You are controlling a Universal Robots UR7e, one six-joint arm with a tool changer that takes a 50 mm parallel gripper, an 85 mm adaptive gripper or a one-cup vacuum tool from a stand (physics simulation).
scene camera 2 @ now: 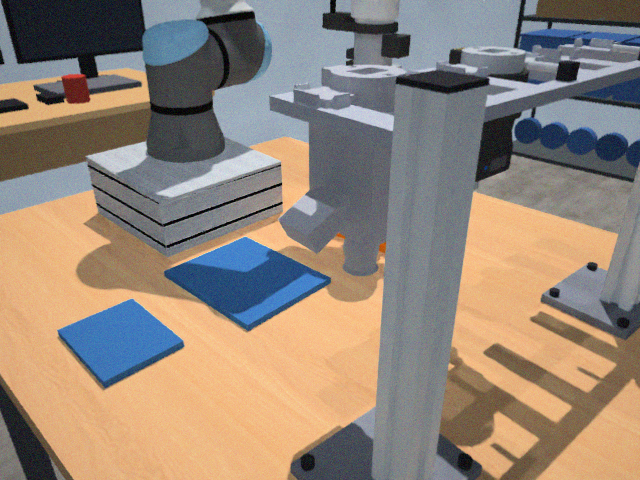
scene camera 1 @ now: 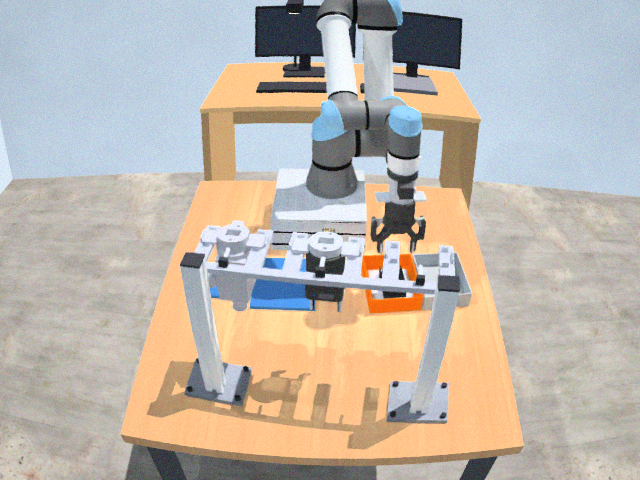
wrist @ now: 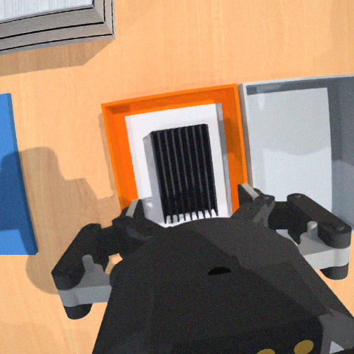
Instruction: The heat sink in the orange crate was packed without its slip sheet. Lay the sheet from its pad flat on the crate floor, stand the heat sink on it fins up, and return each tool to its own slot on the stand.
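Pixels of known places: arm's base, origin of the base link: [scene camera 2: 186, 148] [scene camera 1: 331, 184].
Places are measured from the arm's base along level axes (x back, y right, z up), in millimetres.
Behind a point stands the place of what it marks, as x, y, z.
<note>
The black heat sink [wrist: 182, 170] [scene camera 1: 393, 293] @(-376, -148, -105) stands fins up in the orange crate [wrist: 112, 145] [scene camera 1: 395, 304] @(-437, -146, -90). A white sheet [wrist: 136, 145] lies flat under it on the crate floor. My adaptive gripper [scene camera 1: 397, 248] [wrist: 190, 200] is open and empty, above the crate, its fingers apart from the heat sink. On the stand [scene camera 1: 361, 281] @(-730, -18, 226) [scene camera 2: 423, 258] @(-722, 308, 146) hang the vacuum tool [scene camera 1: 232, 286] @(-645, 225, 143) [scene camera 2: 356, 170] @(-622, 254, 170) and the parallel gripper [scene camera 1: 324, 289] [scene camera 2: 496, 149]; the slot at the right in scene camera 1 holds no tool. No sheet shows on the larger blue pad [scene camera 2: 245, 253] @(-268, 90, -106) [scene camera 1: 281, 294] @(-374, 141, -106) or smaller blue pad [scene camera 2: 121, 341] @(-325, 351, -106).
A grey bin [scene camera 1: 461, 299] @(-428, -329, -91) [wrist: 340, 125] stands directly beside the orange crate. The stand's posts and crossbar rise in front of the crate in scene camera 1. The layered robot base [scene camera 2: 186, 206] @(-168, 127, -37) [wrist: 60, 30] stands behind the larger pad. A desk with monitors is at the back.
</note>
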